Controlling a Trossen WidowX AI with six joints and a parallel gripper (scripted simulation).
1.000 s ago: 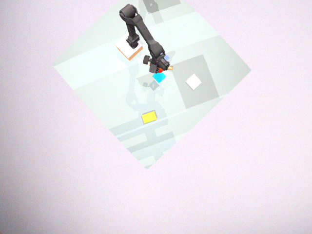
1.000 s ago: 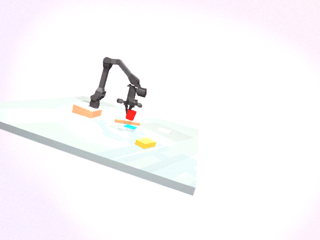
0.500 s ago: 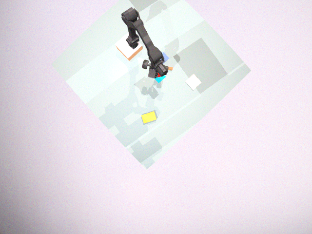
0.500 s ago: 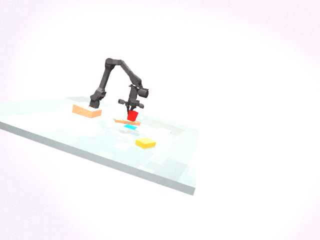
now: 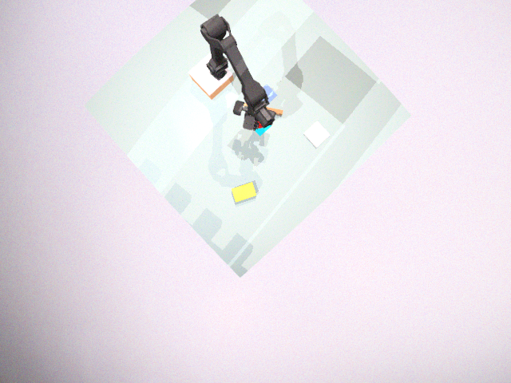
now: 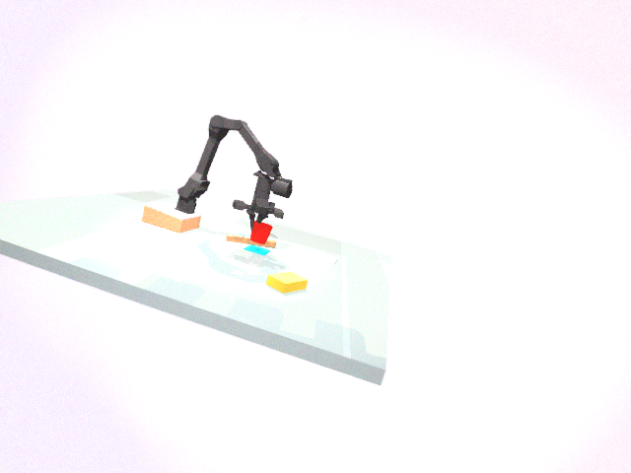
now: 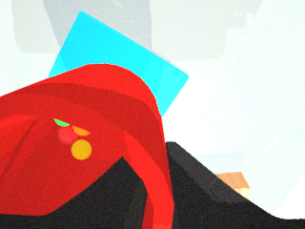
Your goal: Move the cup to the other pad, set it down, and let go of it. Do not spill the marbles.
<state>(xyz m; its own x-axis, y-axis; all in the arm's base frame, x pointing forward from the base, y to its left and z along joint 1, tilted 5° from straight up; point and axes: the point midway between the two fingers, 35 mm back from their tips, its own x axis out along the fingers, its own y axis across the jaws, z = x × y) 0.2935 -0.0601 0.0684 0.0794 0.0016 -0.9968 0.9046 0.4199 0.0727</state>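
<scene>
My gripper tip is 30 mm short of the cyan pad, 10 mm to the right of it and 80 mm above it. Also, from my gripper tip: yellow marble (30 mm ahead, 30 mm to the left, 20 mm below); red cup (30 mm ahead, 10 mm to the left); wooden bar (10 mm behind, 90 mm to the left, 70 mm below).
</scene>
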